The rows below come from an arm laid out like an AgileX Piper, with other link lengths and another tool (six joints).
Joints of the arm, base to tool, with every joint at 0 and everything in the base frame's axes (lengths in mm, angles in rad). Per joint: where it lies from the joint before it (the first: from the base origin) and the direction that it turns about. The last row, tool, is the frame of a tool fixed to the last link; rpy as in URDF.
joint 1: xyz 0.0 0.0 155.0 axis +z
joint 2: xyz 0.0 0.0 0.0 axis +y
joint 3: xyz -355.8 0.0 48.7 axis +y
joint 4: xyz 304.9 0.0 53.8 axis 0.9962 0 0.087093
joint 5: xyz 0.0 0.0 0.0 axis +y
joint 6: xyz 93.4 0.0 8.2 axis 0.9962 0 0.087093
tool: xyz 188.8 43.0 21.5 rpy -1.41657 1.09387 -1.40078
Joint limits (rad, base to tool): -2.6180..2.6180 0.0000..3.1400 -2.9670..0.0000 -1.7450..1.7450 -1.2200..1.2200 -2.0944..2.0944
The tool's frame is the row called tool.
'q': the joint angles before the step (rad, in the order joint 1, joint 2, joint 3, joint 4, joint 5, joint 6). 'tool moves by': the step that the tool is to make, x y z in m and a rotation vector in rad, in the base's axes. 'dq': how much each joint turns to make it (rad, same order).
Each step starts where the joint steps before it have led.
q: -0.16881 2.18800 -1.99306 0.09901 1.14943 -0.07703
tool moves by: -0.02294 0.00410 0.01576 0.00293 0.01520 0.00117
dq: -0.00001 -0.07076 0.06953 0.00001 0.01675 0.00049
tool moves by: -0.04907 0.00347 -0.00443 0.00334 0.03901 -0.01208
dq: -0.00600 -0.12847 0.21841 -0.00313 -0.05133 0.00169
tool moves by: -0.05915 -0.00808 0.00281 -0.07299 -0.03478 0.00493
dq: -0.00224 -0.20065 0.29448 -0.06573 -0.14107 0.00001
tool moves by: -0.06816 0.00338 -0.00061 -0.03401 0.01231 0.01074
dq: 0.00001 -0.17912 0.22950 -0.03748 -0.04425 0.00044
